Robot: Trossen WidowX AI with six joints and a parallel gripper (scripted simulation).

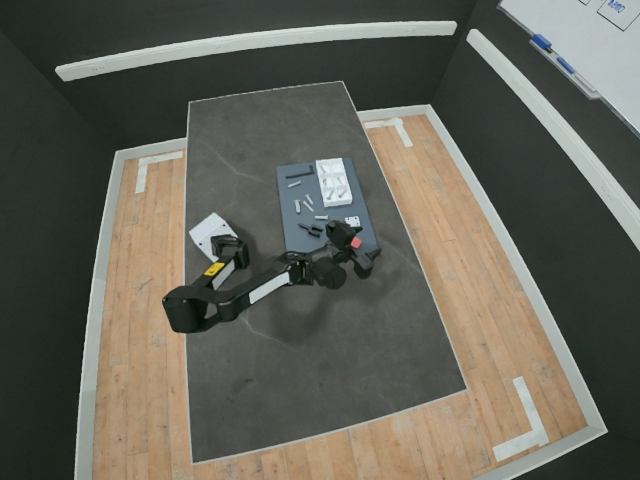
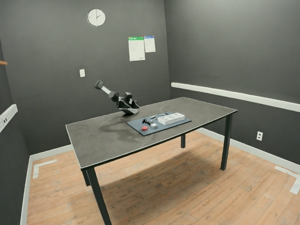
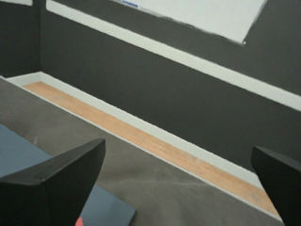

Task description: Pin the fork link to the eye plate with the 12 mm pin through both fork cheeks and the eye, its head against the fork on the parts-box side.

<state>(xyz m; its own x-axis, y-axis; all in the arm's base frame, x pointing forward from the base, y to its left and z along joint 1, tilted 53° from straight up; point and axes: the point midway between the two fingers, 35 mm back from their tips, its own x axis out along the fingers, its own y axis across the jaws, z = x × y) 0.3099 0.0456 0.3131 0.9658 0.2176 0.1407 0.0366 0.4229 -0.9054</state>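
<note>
Now: hand 160 mm to the right of the eye plate and 190 mm above it. From my hand the other things lie so: grey block 80 mm ahead, 140 mm to the left, 180 mm below; then red block 40 mm ahead, 70 mm to the left, 190 mm below; then blue-grey mat 10 mm ahead, 260 mm to the left, 210 mm below.
</note>
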